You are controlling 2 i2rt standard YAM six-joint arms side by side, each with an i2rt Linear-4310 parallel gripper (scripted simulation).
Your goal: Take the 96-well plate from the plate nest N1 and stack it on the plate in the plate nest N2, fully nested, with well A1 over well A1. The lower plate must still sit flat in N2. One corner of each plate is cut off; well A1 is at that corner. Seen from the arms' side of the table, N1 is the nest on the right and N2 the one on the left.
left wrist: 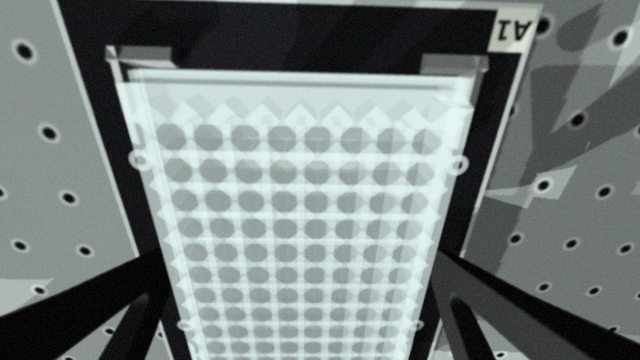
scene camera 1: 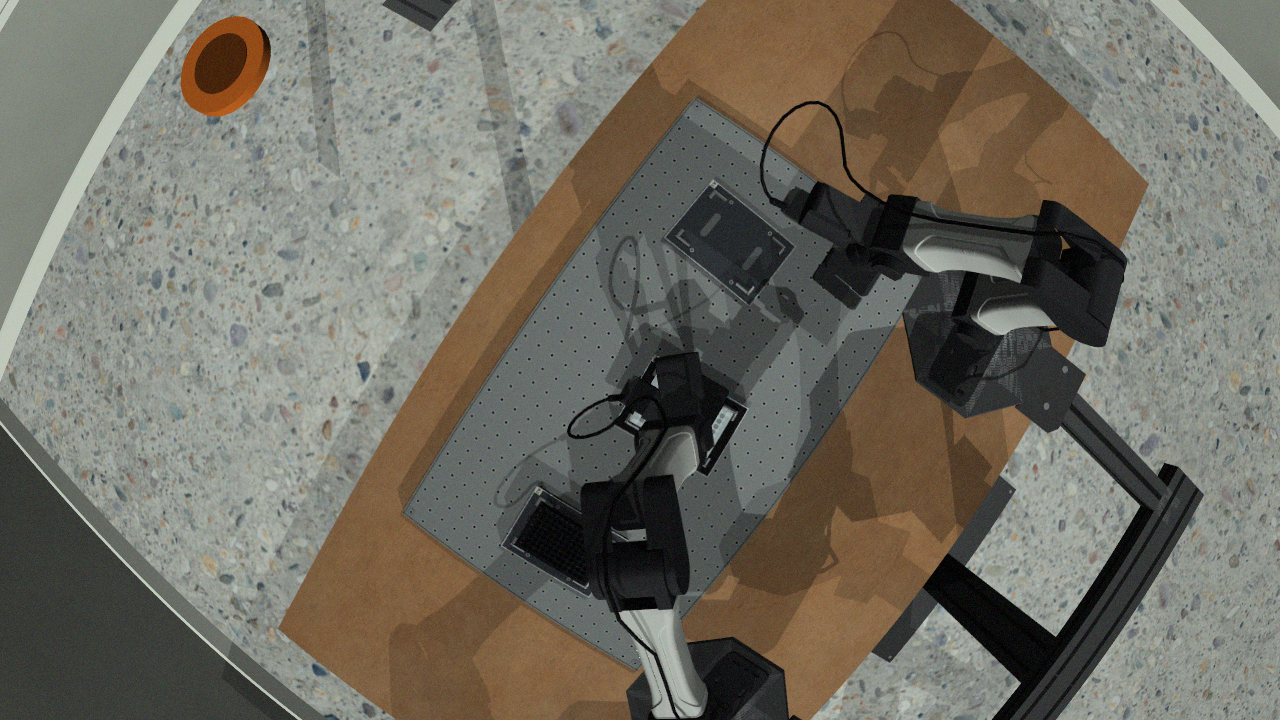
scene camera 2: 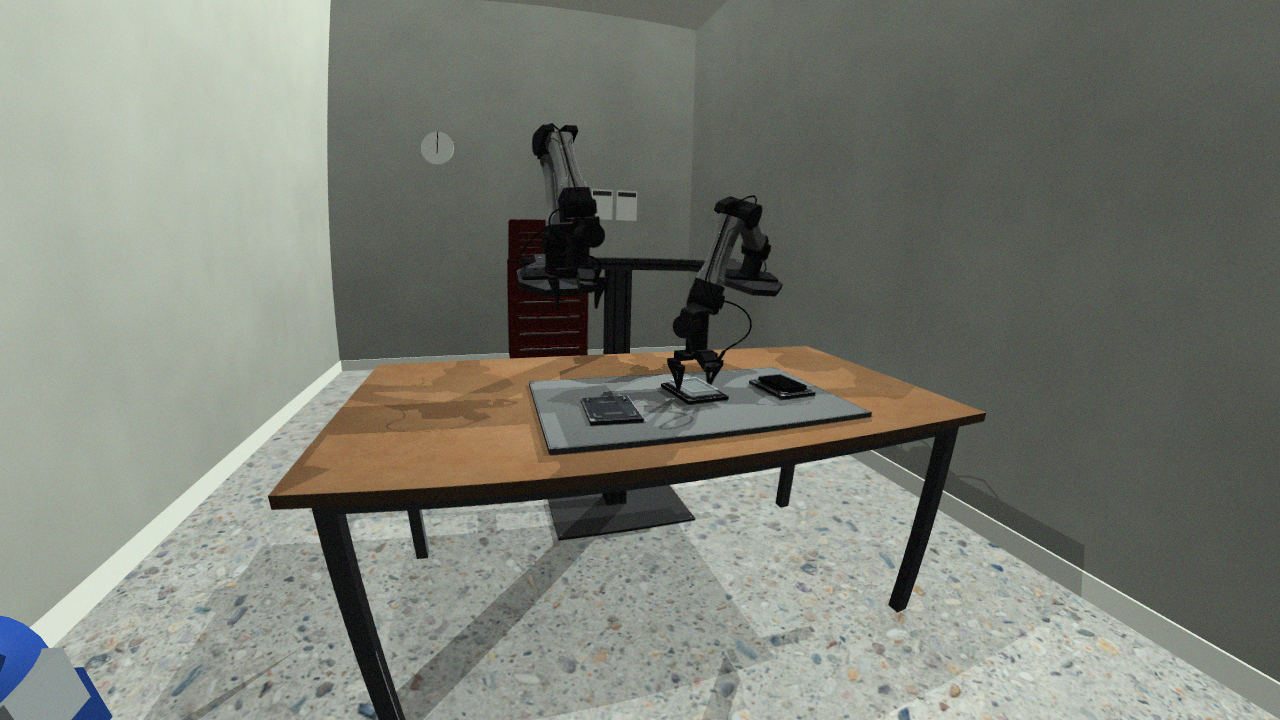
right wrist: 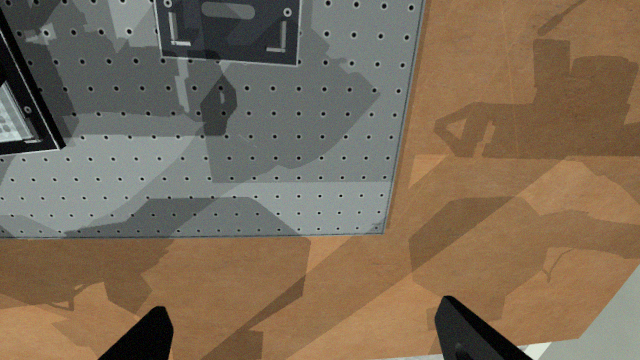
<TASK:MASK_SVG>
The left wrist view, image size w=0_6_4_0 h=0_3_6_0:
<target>my left gripper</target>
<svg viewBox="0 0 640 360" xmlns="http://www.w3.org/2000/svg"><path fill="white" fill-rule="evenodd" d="M437 251L431 272L431 284L454 360L496 360L471 308L529 360L640 360L639 343L532 296L448 250L439 249ZM161 248L147 252L61 293L0 316L0 360L56 360L128 305L126 313L98 360L145 360L171 289L171 282Z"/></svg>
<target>clear 96-well plate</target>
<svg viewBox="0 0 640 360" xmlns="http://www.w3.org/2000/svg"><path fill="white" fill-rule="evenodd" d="M127 70L129 80L116 82L116 87L192 360L408 360L474 108L466 98L470 79L462 76L295 71L136 68Z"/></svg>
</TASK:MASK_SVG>
